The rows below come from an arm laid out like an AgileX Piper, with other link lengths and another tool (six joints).
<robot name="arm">
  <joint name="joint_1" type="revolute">
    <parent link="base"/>
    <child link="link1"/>
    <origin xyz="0 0 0.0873" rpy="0 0 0"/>
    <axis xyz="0 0 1"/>
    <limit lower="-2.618" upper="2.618"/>
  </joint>
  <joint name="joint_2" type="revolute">
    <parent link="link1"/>
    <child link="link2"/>
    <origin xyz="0 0 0" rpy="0 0 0"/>
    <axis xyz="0 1 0"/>
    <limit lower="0" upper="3.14"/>
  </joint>
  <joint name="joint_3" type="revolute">
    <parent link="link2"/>
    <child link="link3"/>
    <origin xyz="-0.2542 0 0.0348" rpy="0 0 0"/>
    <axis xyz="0 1 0"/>
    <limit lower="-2.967" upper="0"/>
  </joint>
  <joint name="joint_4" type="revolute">
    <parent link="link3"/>
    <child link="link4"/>
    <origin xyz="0.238 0 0.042" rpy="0 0 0"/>
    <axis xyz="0.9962 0 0.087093"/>
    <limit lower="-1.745" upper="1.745"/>
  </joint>
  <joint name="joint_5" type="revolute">
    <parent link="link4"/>
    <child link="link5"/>
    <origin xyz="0 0 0" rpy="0 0 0"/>
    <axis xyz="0 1 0"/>
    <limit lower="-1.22" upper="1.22"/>
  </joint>
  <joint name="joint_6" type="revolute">
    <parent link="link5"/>
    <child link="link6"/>
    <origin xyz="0.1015 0 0.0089" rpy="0 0 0"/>
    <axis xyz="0.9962 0 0.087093"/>
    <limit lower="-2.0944" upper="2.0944"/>
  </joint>
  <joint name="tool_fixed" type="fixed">
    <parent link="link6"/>
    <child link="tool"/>
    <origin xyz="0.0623 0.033 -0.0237" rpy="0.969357 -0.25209 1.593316"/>
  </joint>
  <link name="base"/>
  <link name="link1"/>
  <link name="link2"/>
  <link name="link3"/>
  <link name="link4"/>
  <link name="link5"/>
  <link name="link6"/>
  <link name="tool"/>
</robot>
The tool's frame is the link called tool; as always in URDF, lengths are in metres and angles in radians.
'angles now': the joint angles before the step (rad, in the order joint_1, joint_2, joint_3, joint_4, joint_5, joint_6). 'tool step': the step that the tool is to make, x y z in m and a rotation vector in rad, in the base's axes. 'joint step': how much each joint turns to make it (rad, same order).
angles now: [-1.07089, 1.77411, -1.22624, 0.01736, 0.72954, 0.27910]
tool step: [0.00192, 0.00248, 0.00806, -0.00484, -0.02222, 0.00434]
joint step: [0.00001, -0.02158, 0.00001, 0.02599, 0.00701, -0.01668]
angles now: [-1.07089, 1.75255, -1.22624, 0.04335, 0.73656, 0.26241]
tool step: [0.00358, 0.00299, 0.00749, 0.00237, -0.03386, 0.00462]
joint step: [-0.00130, -0.01760, -0.00001, 0.04532, 0.00467, -0.02670]
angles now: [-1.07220, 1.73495, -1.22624, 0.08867, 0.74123, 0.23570]
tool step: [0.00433, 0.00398, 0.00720, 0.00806, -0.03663, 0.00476]
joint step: [0.00002, -0.01621, 0.00044, 0.05070, 0.00744, -0.02669]
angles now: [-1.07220, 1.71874, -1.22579, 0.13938, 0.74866, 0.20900]
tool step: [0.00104, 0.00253, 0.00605, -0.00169, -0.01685, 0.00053]
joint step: [-0.00001, -0.01732, 0.00175, 0.01799, 0.00684, -0.00727]
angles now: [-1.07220, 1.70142, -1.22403, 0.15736, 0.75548, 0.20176]
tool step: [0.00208, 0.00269, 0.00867, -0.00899, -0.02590, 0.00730]
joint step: [0.00001, -0.02208, 0.00000, 0.02828, 0.00410, -0.01906]
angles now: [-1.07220, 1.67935, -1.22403, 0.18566, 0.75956, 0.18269]
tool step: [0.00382, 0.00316, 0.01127, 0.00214, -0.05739, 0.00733]
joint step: [-0.01030, -0.02249, 0.00002, 0.07809, 0.00492, -0.04967]
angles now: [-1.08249, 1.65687, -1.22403, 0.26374, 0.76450, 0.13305]
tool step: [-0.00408, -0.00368, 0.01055, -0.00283, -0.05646, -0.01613]
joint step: [-0.03910, -0.01904, 0.00045, 0.07931, 0.00231, -0.05623]
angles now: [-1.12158, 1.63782, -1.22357, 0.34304, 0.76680, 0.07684]
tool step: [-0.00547, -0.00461, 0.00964, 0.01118, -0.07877, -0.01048]
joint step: [-0.05780, -0.00878, 0.00219, 0.12879, 0.01332, -0.09962]
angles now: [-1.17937, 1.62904, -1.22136, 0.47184, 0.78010, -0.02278]
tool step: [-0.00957, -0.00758, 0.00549, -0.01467, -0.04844, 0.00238]
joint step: [-0.05924, 0.00001, -0.00001, 0.09594, 0.00853, -0.10911]
